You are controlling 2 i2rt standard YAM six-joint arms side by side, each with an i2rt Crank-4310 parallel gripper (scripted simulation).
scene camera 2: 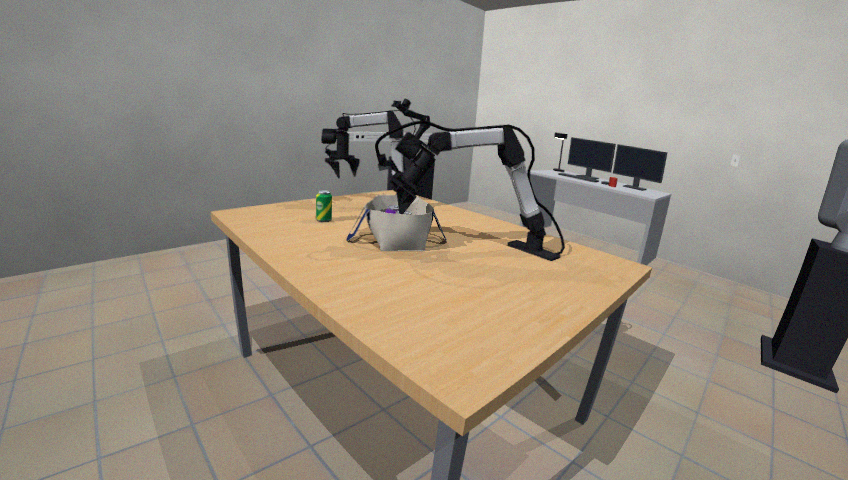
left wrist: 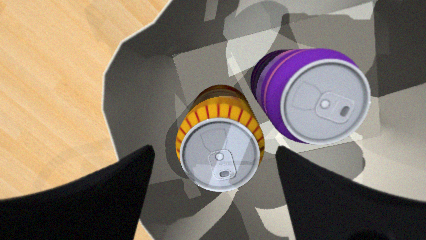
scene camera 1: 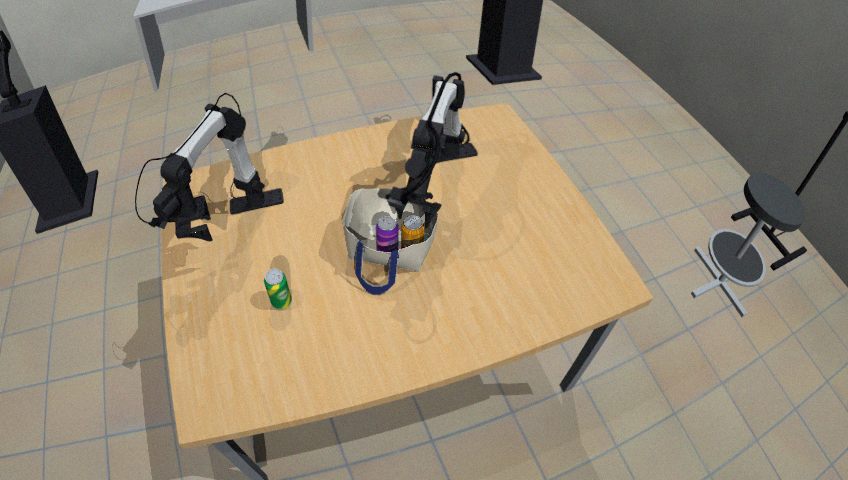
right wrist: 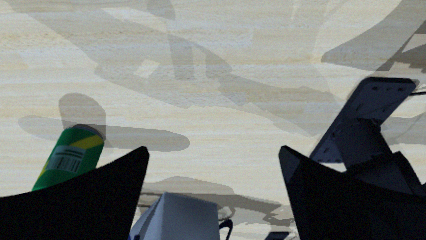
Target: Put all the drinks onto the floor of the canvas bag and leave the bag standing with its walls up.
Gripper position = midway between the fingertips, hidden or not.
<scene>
In view: my left gripper (scene camera 2: 401,211), my right gripper (scene camera 1: 210,230) and a canvas bag (scene camera 1: 367,206).
The canvas bag shows as well in scene camera 2 (scene camera 2: 392,231) and in the left wrist view (left wrist: 143,103). My left gripper also shows in the left wrist view (left wrist: 215,148). My right gripper shows as well in the right wrist view (right wrist: 213,149).
</scene>
